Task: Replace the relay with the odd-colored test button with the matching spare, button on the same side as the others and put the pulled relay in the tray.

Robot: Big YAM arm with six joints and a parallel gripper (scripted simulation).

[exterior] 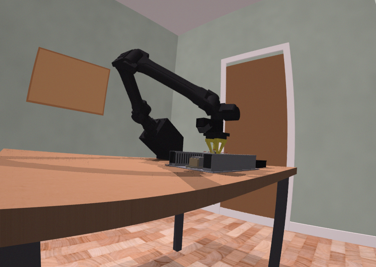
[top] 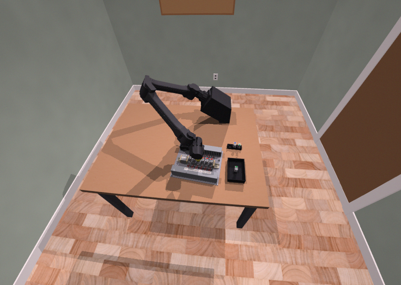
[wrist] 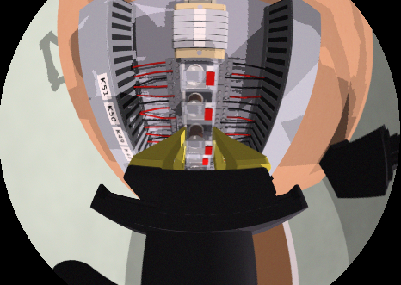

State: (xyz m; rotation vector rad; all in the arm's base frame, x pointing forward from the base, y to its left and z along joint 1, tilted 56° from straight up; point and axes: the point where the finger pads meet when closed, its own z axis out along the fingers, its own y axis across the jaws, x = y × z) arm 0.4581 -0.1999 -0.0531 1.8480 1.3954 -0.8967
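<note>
Right now the grey relay panel is 1 cm to the right of my hand and 6 cm below it. The rest, counted from my hand: black tray 7 cm ahead, 25 cm to the left, 4 cm below.
</note>
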